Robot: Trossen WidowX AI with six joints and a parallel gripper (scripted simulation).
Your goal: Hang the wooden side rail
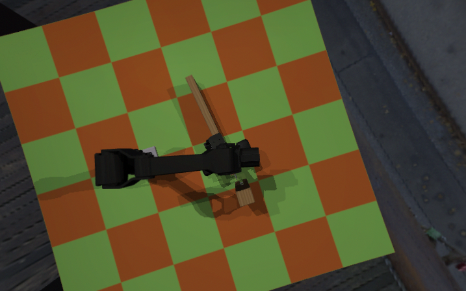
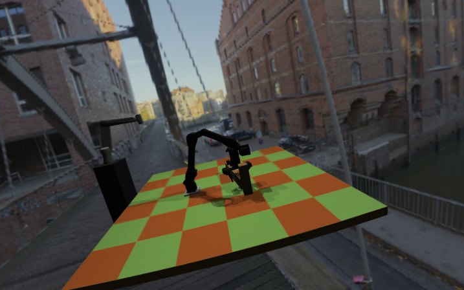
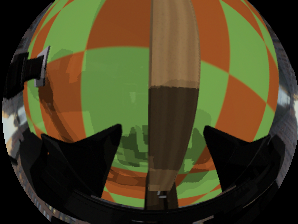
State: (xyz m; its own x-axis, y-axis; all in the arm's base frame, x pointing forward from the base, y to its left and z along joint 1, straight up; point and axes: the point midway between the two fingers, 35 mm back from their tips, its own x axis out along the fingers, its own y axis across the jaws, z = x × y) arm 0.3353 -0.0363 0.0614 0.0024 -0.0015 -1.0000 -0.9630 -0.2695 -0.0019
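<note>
Now: the headboard post 40 mm ahead of my gripper tip, 130 mm to the right of it and 40 mm above it.
</note>
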